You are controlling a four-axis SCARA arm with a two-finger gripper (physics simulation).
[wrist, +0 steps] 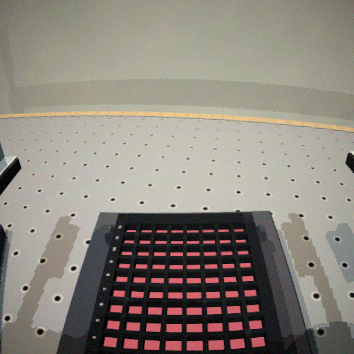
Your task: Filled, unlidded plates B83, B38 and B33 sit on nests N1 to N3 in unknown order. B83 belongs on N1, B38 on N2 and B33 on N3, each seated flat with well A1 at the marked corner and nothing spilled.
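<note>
A black plate with rows of pink-filled, uncovered wells lies below and in front of my gripper, in the lower middle of the wrist view. Small pale marks run along its left edge, too small to read here. It sits in a dark grey nest whose sides show left and right of it. The plate's near end is cut off by the bottom of the view. My gripper is open wide and empty, with its fingers at the left and right edges of the view, above and apart from the plate. Plate name, nest number and marked corner do not show.
A pale table top with a grid of small holes extends beyond the nest to an orange edge strip. A grey-green wall stands behind it. Brownish shadows fall on the table on both sides of the nest.
</note>
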